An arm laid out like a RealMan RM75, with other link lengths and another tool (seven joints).
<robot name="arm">
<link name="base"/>
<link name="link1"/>
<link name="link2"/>
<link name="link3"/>
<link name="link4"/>
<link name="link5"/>
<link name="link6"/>
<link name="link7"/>
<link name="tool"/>
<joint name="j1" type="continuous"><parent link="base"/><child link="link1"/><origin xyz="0 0 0.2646" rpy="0 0 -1.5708"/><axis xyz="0 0 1"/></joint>
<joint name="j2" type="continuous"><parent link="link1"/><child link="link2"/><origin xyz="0 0 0" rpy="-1.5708 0 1.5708"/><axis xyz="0 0 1"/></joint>
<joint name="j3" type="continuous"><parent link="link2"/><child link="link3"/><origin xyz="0 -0.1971 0" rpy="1.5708 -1.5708 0"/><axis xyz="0 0 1"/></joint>
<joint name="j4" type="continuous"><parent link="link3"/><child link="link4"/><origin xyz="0 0 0" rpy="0 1.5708 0"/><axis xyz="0 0 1"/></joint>
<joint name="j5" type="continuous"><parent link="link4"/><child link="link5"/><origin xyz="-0.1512 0 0" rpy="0 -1.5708 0"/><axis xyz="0 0 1"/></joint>
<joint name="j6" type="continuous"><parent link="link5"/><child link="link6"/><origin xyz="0 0 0" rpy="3.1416 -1.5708 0"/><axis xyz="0 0 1"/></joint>
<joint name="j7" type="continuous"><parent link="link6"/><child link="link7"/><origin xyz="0.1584 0 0" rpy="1.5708 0 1.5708"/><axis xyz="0 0 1"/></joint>
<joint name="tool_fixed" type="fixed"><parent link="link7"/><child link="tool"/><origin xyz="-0.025 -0.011 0.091" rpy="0 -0.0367 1.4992"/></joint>
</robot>
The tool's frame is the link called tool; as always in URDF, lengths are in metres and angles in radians. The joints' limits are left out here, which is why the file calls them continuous.
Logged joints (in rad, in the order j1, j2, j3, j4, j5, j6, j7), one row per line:
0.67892 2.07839 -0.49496 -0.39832 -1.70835 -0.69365 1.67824
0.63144 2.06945 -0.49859 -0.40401 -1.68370 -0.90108 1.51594
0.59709 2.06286 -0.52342 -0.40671 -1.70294 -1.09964 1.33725
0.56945 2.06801 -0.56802 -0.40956 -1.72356 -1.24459 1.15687
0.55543 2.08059 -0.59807 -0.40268 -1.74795 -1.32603 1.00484
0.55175 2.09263 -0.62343 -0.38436 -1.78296 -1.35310 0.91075
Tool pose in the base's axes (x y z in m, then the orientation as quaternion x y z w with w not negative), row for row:
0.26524 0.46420 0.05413 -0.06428 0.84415 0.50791 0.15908
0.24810 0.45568 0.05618 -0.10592 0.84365 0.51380 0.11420
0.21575 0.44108 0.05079 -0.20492 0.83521 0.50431 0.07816
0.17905 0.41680 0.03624 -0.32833 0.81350 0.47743 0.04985
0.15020 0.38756 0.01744 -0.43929 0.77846 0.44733 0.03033
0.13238 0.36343 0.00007 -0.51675 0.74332 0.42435 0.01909
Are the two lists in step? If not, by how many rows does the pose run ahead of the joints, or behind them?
The pose runs 1 row behind the joints: the pose in row i belongs to the joints in row i - 1.
